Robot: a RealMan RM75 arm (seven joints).
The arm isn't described. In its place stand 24 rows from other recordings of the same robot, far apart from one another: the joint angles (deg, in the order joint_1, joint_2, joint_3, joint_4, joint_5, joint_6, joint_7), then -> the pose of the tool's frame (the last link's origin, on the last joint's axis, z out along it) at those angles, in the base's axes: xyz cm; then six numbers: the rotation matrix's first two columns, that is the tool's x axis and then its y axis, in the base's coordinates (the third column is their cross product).
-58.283 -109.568 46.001 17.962 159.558 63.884 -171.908 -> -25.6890 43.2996 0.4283 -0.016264 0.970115 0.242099 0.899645 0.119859 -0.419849
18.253 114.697 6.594 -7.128 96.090 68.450 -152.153 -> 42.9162 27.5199 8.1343 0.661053 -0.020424 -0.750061 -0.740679 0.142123 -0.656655
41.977 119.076 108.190 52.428 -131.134 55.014 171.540 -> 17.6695 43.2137 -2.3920 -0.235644 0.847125 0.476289 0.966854 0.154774 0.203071
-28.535 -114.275 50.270 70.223 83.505 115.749 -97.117 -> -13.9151 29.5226 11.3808 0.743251 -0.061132 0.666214 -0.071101 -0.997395 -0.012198
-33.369 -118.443 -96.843 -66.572 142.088 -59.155 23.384 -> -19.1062 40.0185 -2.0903 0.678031 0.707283 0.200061 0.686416 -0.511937 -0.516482
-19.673 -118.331 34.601 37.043 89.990 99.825 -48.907 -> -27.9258 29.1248 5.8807 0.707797 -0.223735 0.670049 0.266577 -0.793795 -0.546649
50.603 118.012 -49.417 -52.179 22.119 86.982 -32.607 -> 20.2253 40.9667 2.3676 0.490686 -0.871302 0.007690 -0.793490 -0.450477 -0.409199
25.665 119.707 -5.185 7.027 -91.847 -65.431 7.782 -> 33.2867 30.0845 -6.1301 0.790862 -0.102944 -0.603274 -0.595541 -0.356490 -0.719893
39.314 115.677 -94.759 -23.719 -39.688 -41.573 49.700 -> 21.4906 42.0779 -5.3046 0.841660 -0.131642 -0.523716 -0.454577 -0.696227 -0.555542
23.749 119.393 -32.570 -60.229 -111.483 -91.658 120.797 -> 26.8977 33.1351 9.1383 0.402112 -0.618511 -0.675093 -0.853221 -0.520613 -0.031234
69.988 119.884 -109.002 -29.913 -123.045 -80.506 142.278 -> 11.8100 34.7585 -11.8800 0.698378 -0.342595 0.628408 -0.383906 -0.920315 -0.075085
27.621 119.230 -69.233 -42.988 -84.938 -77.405 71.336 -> 19.9655 34.3761 -2.7098 0.804387 -0.081990 -0.588421 -0.259501 -0.939443 -0.223844
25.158 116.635 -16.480 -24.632 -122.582 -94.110 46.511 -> 32.0265 28.2683 1.0293 0.823600 -0.075113 -0.562175 -0.345145 -0.852910 -0.391688
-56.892 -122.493 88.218 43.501 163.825 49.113 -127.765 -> -13.2458 44.9328 -7.6306 0.871480 0.086961 -0.482660 -0.206652 -0.827407 -0.522199
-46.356 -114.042 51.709 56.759 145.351 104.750 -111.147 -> -19.6306 37.0362 4.8213 0.880498 0.427821 -0.204189 0.420391 -0.903743 -0.080744
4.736 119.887 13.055 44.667 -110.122 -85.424 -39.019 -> 23.5718 19.4526 -8.3031 0.798290 0.245627 -0.549910 -0.533088 -0.136722 -0.834939
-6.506 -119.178 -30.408 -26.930 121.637 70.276 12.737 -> -32.5401 22.9245 -6.5933 0.782524 0.005491 0.622596 0.615086 -0.161910 -0.771657
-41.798 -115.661 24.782 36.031 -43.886 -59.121 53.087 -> -29.9379 42.5392 5.2873 0.282461 0.712549 0.642254 0.955926 -0.153149 -0.250502
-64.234 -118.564 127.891 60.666 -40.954 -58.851 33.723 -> -4.3658 34.3795 -15.2510 0.845861 -0.207163 -0.491531 -0.331937 -0.925766 -0.181042
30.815 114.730 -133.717 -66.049 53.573 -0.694 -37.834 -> 11.0558 33.9683 -12.8731 0.951030 0.027562 -0.307866 -0.172553 -0.779029 -0.602777
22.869 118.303 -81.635 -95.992 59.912 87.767 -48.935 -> 11.5533 30.6723 1.5756 0.953433 -0.280467 -0.110921 -0.297274 -0.935979 -0.188601
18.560 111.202 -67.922 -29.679 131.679 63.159 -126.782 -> 32.3134 35.2215 6.7624 0.674414 -0.044580 -0.737006 -0.661926 -0.478763 -0.576750
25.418 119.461 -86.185 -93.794 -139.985 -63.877 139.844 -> 11.4190 36.9000 1.8856 0.949506 -0.276489 -0.148298 -0.309578 -0.748804 -0.586050
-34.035 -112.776 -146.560 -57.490 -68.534 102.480 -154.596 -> -21.2955 35.7509 11.5686 0.104543 0.882139 0.459241 0.897572 -0.282553 0.338420
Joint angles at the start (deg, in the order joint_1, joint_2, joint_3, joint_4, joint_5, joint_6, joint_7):
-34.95 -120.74 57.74 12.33 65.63 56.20 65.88
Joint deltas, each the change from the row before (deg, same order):
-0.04 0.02 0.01 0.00 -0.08 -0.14 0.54
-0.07 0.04 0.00 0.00 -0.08 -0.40 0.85
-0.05 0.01 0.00 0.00 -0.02 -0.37 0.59
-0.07 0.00 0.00 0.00 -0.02 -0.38 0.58
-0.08 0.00 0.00 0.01 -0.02 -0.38 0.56
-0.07 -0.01 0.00 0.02 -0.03 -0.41 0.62
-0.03 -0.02 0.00 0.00 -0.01 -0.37 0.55
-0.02 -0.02 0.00 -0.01 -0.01 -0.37 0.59
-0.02 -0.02 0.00 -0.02 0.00 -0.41 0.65
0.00 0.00 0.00 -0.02 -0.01 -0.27 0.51
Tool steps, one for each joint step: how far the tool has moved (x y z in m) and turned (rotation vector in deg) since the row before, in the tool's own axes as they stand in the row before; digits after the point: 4 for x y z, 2 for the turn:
-0.0005 0.0000 0.0002 -0.08 -0.10 0.54
-0.0010 0.0005 0.0002 -0.31 -0.21 0.88
-0.0005 0.0006 0.0002 -0.30 -0.14 0.62
-0.0005 0.0005 0.0004 -0.30 -0.13 0.61
-0.0005 0.0004 0.0004 -0.28 -0.13 0.60
-0.0005 0.0004 0.0004 -0.31 -0.14 0.65
-0.0002 0.0007 0.0002 -0.32 -0.11 0.55
-0.0002 0.0008 0.0002 -0.33 -0.11 0.57
-0.0001 0.0009 0.0001 -0.38 -0.11 0.63
-0.0002 0.0007 0.0000 -0.27 -0.08 0.49

